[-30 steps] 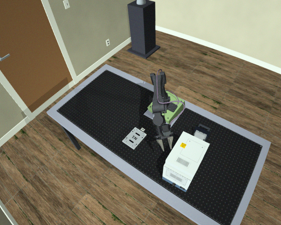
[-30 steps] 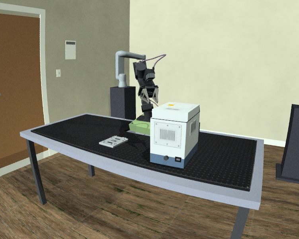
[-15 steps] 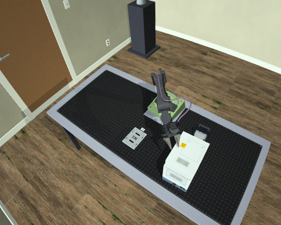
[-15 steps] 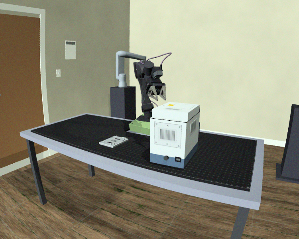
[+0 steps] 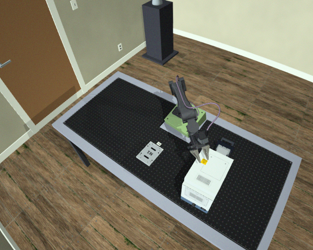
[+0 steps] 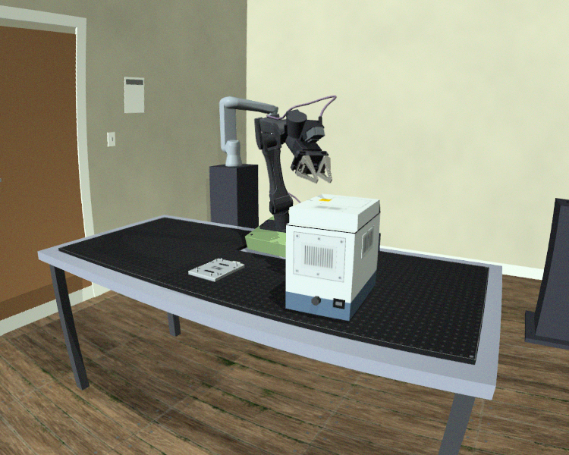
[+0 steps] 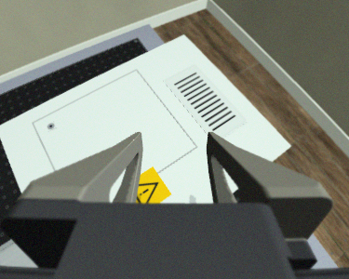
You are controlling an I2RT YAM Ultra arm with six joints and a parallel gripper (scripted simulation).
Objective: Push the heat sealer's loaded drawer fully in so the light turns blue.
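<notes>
The sealer drawer lies 26 cm below my hand, 25 cm behind it and 2 cm to the left of it.
</notes>
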